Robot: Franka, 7 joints.
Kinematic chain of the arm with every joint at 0, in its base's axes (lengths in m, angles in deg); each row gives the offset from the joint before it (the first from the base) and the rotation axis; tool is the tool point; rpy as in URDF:
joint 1: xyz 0 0 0.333 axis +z
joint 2: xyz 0 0 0 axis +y
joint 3: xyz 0 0 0.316 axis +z
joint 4: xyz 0.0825 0 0 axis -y
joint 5: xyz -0.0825 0 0.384 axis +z
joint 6: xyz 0 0 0 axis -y
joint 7: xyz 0.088 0 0 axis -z
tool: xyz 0 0 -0.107 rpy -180 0 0
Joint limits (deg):
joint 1: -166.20..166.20
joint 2: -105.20..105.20
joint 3: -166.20..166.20
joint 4: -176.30..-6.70
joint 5: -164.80..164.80
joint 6: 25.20..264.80
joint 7: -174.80..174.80
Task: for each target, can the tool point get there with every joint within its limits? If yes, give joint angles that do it. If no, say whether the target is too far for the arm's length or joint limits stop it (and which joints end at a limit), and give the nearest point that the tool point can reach.
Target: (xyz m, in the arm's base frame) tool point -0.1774 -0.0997 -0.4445
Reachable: no: joint limits stop it (at a limit: joint 2) | nearest point -0.1874 -0.1053 -0.3563 | short by 0.089 m
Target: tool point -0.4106 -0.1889 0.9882
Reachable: yes | joints 86.36 -17.80 79.48 -42.31 -127.50 184.73 -59.03
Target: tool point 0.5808 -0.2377 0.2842
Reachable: yes | joints -69.32 34.73 46.51 -116.67 138.61 113.89 -1.61
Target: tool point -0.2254 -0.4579 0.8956
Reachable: yes | joints 131.72 -33.64 84.58 -72.22 -110.91 85.07 26.92
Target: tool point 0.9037 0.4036 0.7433
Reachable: no: too far | nearest point 0.7236 0.3232 0.6615 | short by 0.214 m
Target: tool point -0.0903 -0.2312 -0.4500
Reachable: no: joint limits stop it (at a limit: joint 2) | nearest point -0.0922 -0.2359 -0.3599 | short by 0.090 m
